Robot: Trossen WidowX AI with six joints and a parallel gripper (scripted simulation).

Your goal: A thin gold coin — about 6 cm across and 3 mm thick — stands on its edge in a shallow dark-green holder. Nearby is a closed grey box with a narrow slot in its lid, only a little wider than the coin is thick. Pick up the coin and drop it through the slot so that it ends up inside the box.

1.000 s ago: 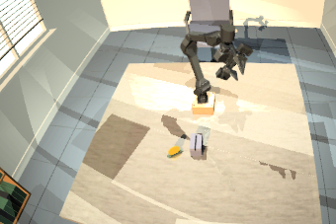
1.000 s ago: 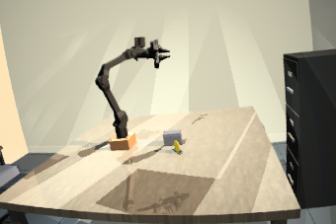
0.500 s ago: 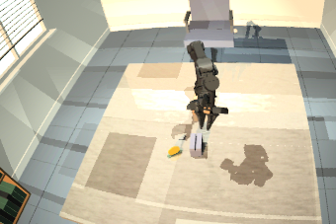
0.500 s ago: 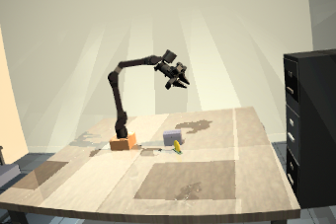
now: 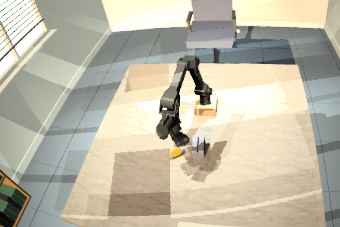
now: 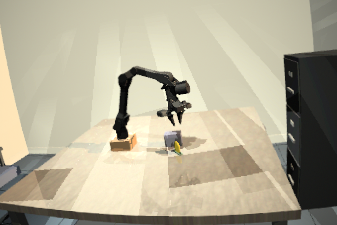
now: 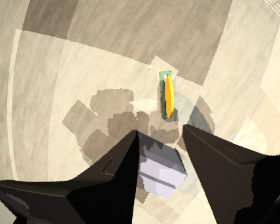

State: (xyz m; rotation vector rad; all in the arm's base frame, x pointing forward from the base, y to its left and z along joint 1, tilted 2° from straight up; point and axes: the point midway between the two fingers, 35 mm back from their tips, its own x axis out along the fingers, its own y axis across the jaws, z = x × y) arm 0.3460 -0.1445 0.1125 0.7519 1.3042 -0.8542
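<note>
The gold coin lies 12 cm below my gripper tip, 2 cm to the right of it and 2 cm behind it.
</note>
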